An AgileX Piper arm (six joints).
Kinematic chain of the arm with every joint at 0, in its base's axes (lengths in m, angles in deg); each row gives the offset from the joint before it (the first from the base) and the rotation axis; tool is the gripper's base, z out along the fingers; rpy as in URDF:
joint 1: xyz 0 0 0.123 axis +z
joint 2: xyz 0 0 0 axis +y
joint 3: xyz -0.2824 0 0.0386 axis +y
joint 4: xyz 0.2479 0 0.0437 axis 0.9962 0 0.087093
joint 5: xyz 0 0 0 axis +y
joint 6: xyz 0.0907 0 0.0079 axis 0.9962 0 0.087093
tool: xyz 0 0 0 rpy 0 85.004 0
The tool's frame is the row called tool.
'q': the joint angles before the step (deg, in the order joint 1, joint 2, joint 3, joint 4, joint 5, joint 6). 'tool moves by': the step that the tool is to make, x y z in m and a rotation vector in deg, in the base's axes. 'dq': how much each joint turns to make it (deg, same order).
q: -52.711, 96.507, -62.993, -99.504, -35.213, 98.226
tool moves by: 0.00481, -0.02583, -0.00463, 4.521, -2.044, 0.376
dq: -2.706, 5.316, -5.681, -0.237, -5.164, 3.247
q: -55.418, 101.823, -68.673, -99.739, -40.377, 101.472
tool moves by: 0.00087, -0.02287, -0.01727, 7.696, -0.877, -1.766
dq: -2.343, 5.434, -3.782, -0.054, -3.597, 5.562
